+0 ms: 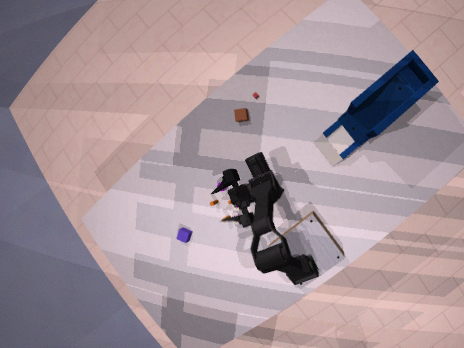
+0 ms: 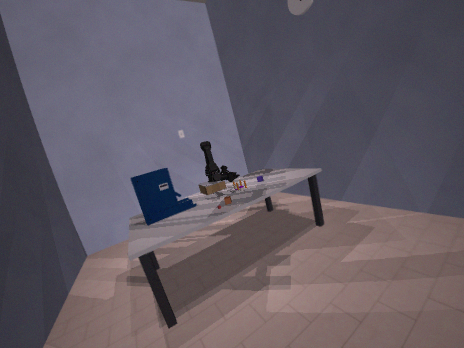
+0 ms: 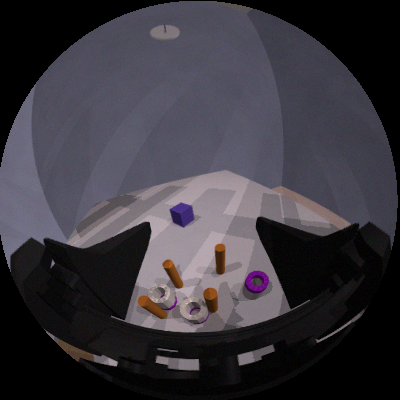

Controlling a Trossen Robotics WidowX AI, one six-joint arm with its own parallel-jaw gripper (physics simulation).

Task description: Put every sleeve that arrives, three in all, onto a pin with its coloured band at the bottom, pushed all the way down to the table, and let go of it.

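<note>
Four orange pins stand on the table: a left one (image 3: 152, 307), an upper-left one (image 3: 172, 273), an upper-right one (image 3: 220, 259) (image 1: 214, 203) and a lower-right one (image 3: 211, 300). A white sleeve (image 3: 165, 302) stands between the two left pins, purple band at the bottom, its hole empty. A second white sleeve (image 3: 184, 309) stands left of the lower-right pin, band also at the bottom, hole empty. A third sleeve (image 3: 257, 289) (image 1: 221, 186) stands right of the pins with its purple band on top, off any pin. My gripper (image 3: 203, 225) (image 1: 218, 206) is wide open and empty above the pins.
A purple cube (image 3: 182, 214) (image 1: 184, 235) (image 2: 260, 178) lies beyond the pins. A brown cube (image 1: 241, 115) (image 2: 228, 200) and a small red cube (image 1: 255, 95) (image 2: 219, 207) lie farther off. A blue chute (image 1: 430, 81) (image 2: 152, 200) and a wood-edged box (image 1: 329, 234) (image 2: 213, 188) also stand on the table.
</note>
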